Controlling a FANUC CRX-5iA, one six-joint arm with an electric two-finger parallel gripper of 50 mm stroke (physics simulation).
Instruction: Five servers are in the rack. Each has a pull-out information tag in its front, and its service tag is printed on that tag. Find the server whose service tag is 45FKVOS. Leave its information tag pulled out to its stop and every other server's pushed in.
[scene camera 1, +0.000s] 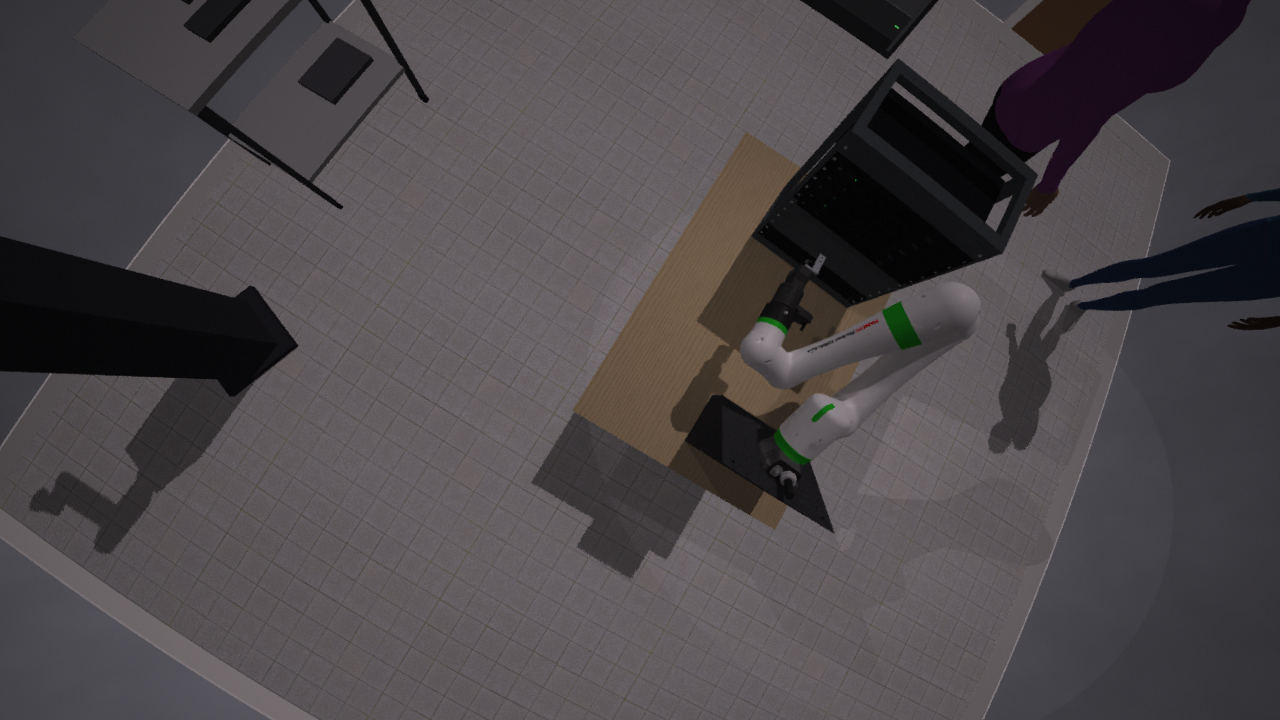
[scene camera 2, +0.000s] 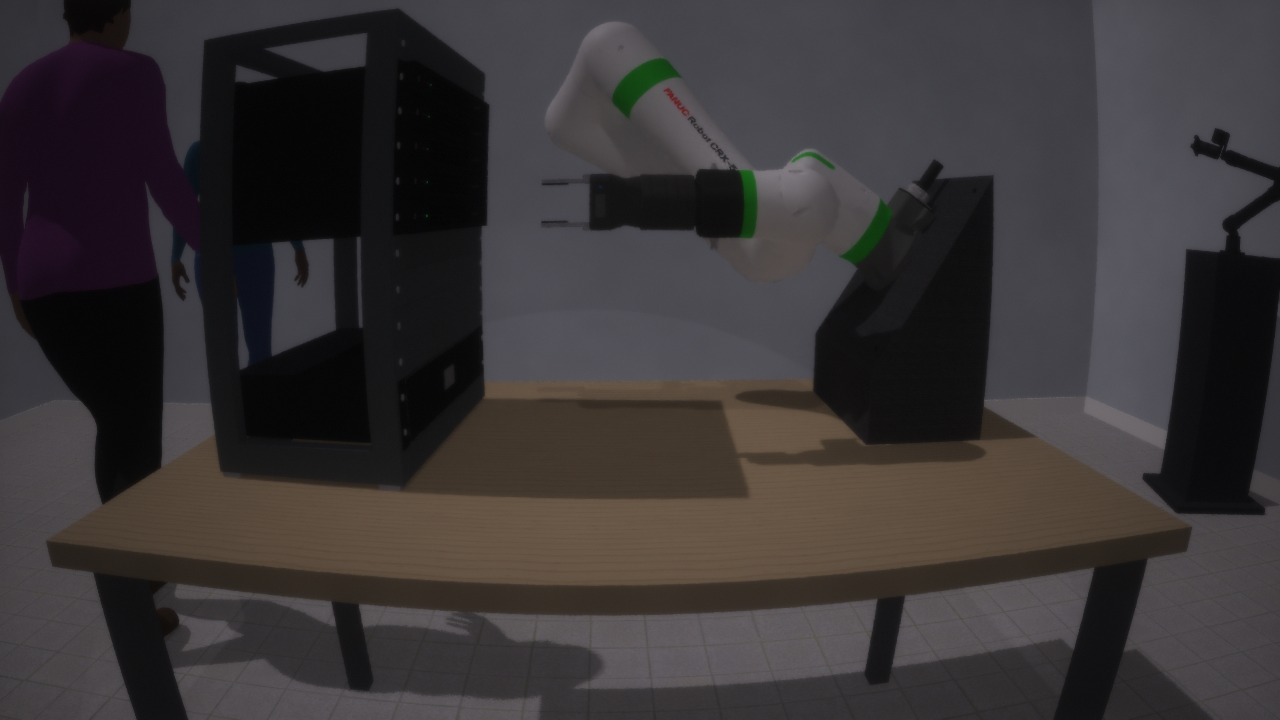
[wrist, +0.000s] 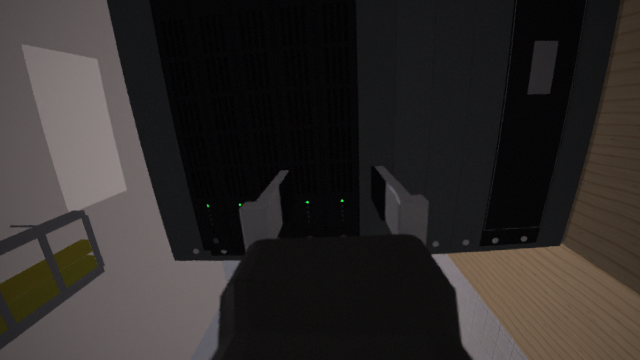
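Observation:
Gripper (scene camera 2: 541, 203), (wrist: 332, 184). Dark rack (scene camera 2: 396, 152), (scene camera 1: 896, 201), (wrist: 489, 117).

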